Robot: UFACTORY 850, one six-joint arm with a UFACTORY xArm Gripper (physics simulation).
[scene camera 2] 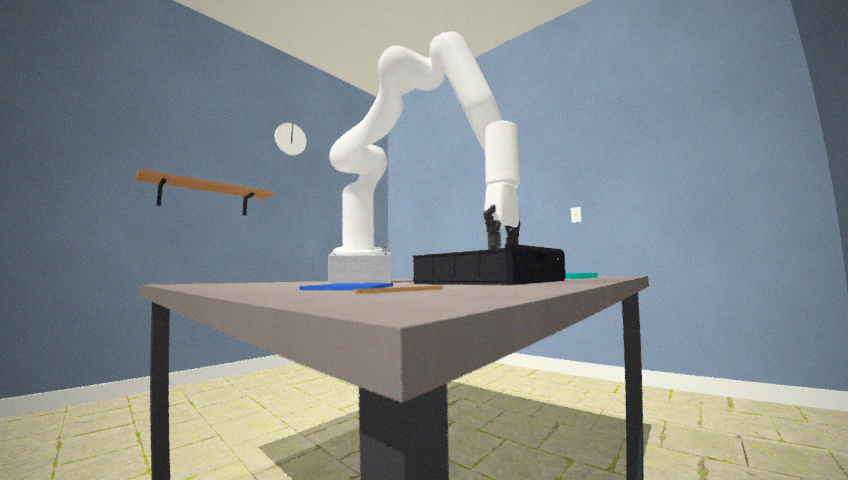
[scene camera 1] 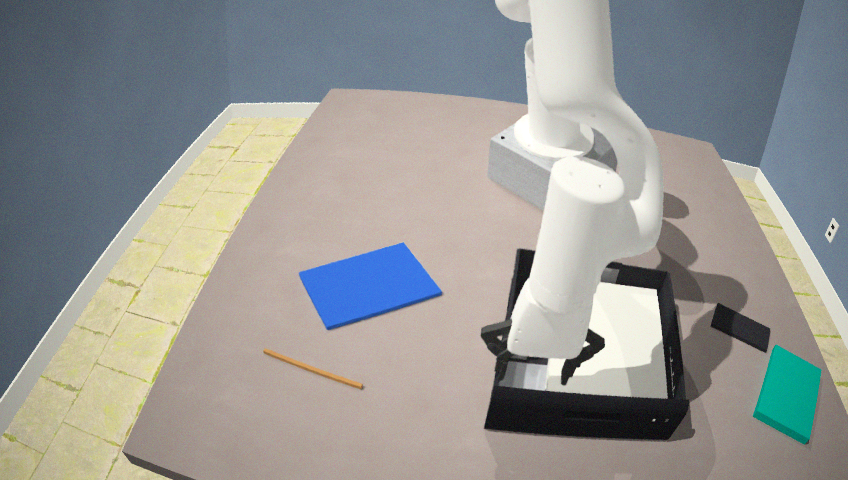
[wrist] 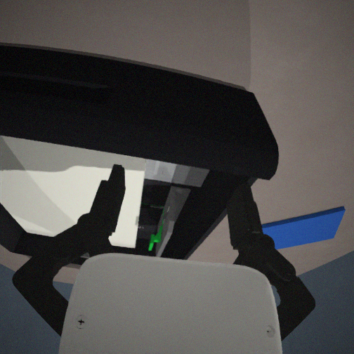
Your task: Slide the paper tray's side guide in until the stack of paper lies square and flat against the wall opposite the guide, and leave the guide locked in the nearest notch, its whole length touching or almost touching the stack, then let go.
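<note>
The black paper tray stands on the table. The white paper stack lies inside, towards the wall at the right in scene camera 1; whether it is square against it is unclear. In the wrist view the side guide appears as a narrow grey upright strip with a green part beside it. A dark gap separates it from the stack. My gripper is open over the guide's side, one finger above the paper, the other by the tray's side wall. The arm hides part of the guide in scene camera 1.
A blue flat panel and an orange stick lie left of the tray in scene camera 1. A black flat block and a teal block lie on its right.
</note>
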